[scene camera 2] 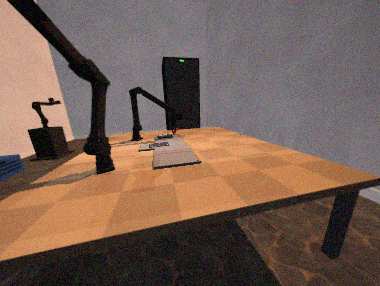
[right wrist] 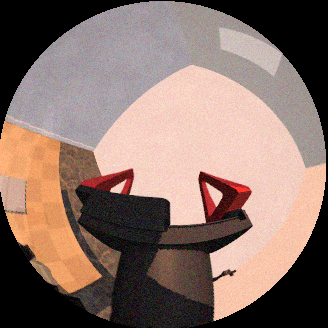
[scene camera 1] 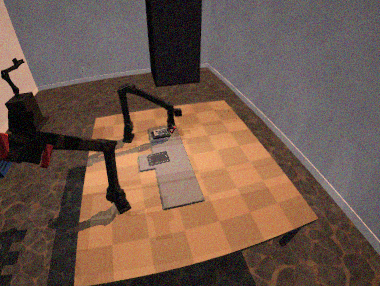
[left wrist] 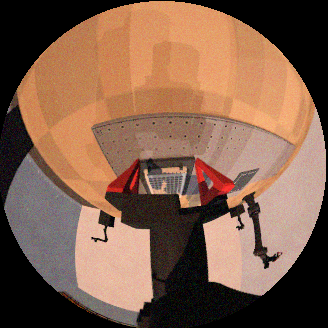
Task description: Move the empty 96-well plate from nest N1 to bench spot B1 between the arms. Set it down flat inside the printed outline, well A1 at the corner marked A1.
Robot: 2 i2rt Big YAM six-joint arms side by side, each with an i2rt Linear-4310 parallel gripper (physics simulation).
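Frame: origin at the left arm's base, x left, y down, z back, level; metres.
Seen in the pictures: left gripper, between the fingertips: (scene camera 2: 174, 133) (scene camera 1: 171, 130) (left wrist: 168, 160); right gripper, between the fingertips: (right wrist: 166, 173) (scene camera 1: 29, 158); left arm's base, origin of its link: (scene camera 2: 136, 139) (scene camera 1: 128, 138); right arm's base, origin of its link: (scene camera 2: 105, 168) (scene camera 1: 122, 204) (left wrist: 247, 195).
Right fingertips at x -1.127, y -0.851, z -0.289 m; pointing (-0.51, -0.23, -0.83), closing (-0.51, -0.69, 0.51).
Offsets run from my right fingertips to a thing's top centre. "*": to the spot under its first point. Level surfaces: height alone.
The pale 96-well plate @(dx +1.204, dy +0.812, dz -0.010 m) (scene camera 1: 161, 133) (scene camera 2: 164, 136) (left wrist: 167, 184) sits in the dark-rimmed nest N1 @(dx +1.204, dy +0.817, dz -0.010 m) (left wrist: 179, 163) at the far end of the grey board. My left gripper (scene camera 1: 172, 130) (scene camera 2: 174, 132) (left wrist: 168, 160) is open over that end, with its red fingers apart; in the left wrist view the plate shows between them, partly hidden by the gripper body. No contact with the plate can be made out. The dark B1 outline @(* dx +0.876, dy +0.837, dz -0.054 m) (scene camera 1: 158, 158) (scene camera 2: 159, 145) (left wrist: 246, 179) has no plate on it; its A1 mark is too small to read. My right gripper (scene camera 1: 25, 151) (right wrist: 166, 173) is open and empty, away from the board.
The grey perforated board @(dy +0.838 m) (scene camera 1: 181, 186) (scene camera 2: 175, 159) (left wrist: 125, 131) lies on the checkered wooden table @(dy +0.851 m) (scene camera 1: 250, 200) (scene camera 2: 250, 190). A dark cabinet (scene camera 1: 175, 45) (scene camera 2: 182, 92) stands behind the table. Another small arm on a dark pedestal (scene camera 1: 22, 117) (scene camera 2: 48, 142) stands at the left.
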